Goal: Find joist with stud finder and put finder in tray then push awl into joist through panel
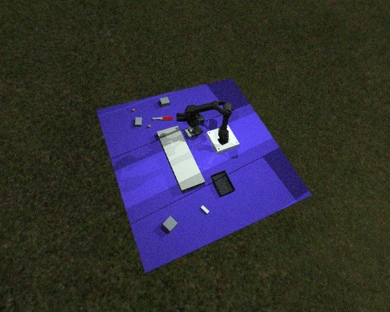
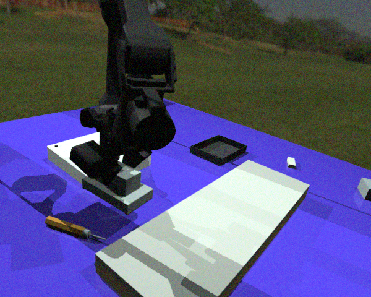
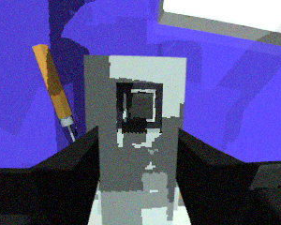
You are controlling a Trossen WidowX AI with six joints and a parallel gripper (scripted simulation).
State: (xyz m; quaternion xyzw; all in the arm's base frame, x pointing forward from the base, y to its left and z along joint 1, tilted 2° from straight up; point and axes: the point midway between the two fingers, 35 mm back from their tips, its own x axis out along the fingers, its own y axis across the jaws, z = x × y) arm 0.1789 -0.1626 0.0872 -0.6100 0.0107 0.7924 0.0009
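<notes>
Now: gripper tip 8 cm to the left of the awl and 8 cm above it. The rest, counted from my gripper tip: small white block (56 cm to the left, 24 cm ahead, 8 cm below); then tray (46 cm to the left, 7 cm below, 2 cm ahead); then stud finder (2 cm above).
</notes>
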